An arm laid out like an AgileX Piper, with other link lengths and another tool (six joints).
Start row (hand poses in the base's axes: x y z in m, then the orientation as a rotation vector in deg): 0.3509 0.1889 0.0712 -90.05 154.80 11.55
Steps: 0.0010 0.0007 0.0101 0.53 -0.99 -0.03; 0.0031 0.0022 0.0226 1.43 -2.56 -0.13; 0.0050 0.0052 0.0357 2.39 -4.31 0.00; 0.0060 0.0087 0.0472 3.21 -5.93 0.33; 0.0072 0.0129 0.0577 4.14 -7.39 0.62; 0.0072 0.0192 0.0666 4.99 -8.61 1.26; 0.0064 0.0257 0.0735 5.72 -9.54 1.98; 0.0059 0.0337 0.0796 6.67 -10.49 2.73; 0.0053 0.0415 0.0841 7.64 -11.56 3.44; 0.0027 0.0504 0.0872 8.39 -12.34 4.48; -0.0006 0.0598 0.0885 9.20 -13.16 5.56; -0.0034 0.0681 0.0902 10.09 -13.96 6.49; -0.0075 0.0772 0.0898 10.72 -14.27 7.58; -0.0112 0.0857 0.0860 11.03 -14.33 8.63; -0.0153 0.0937 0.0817 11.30 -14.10 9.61; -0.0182 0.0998 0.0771 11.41 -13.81 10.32; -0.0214 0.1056 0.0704 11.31 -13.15 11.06; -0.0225 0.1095 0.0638 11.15 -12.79 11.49
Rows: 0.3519 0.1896 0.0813 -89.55 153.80 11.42; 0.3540 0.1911 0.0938 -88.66 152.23 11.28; 0.3559 0.1941 0.1069 -88.01 150.32 11.08; 0.3569 0.1976 0.1184 -87.69 148.45 10.81; 0.3581 0.2018 0.1289 -87.34 146.67 10.81; 0.3581 0.2081 0.1378 -87.53 144.87 10.90; 0.3573 0.2146 0.1447 -87.95 143.29 11.08; 0.3568 0.2226 0.1508 -88.32 141.55 11.50; 0.3562 0.2304 0.1553 -88.57 139.75 11.85; 0.3536 0.2393 0.1584 -89.38 138.04 12.15; 0.3503 0.2487 0.1597 -90.19 136.23 12.49; 0.3475 0.2570 0.1614 -90.78 134.51 12.93; 0.3434 0.2661 0.1610 -91.80 133.14 13.45; 0.3397 0.2746 0.1572 -92.95 132.14 13.77; 0.3356 0.2826 0.1529 -94.13 131.41 14.28; 0.3327 0.2887 0.1483 -95.06 131.00 14.64; 0.3295 0.2945 0.1416 -96.24 130.93 15.04; 0.3284 0.2984 0.1350 -96.95 130.92 15.14
